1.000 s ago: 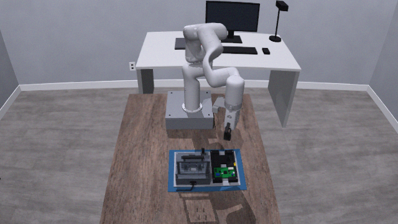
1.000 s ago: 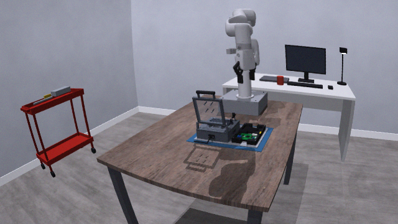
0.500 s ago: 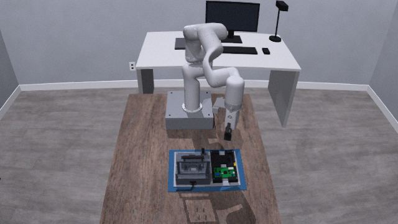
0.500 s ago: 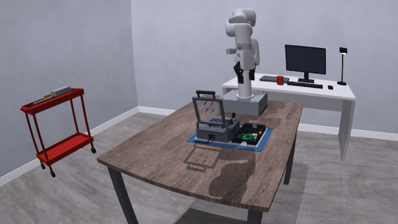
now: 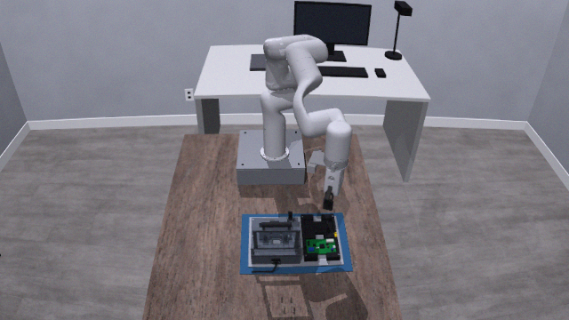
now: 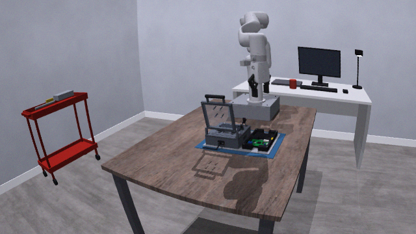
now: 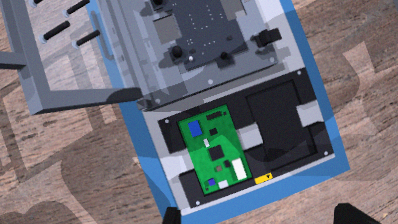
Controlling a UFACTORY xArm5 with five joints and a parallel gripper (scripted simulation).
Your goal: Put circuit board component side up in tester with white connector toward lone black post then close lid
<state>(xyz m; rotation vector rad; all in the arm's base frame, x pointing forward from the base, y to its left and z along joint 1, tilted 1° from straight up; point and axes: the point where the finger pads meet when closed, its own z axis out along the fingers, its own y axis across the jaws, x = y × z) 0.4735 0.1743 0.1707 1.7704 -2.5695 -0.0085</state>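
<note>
Now: hand 10 mm to the left of the green circuit board and 250 mm above it. From my hand the other things lie so: clear lid: 90 mm ahead, 180 mm to the right, 90 mm below; grey tester: 140 mm to the right, 160 mm below.
</note>
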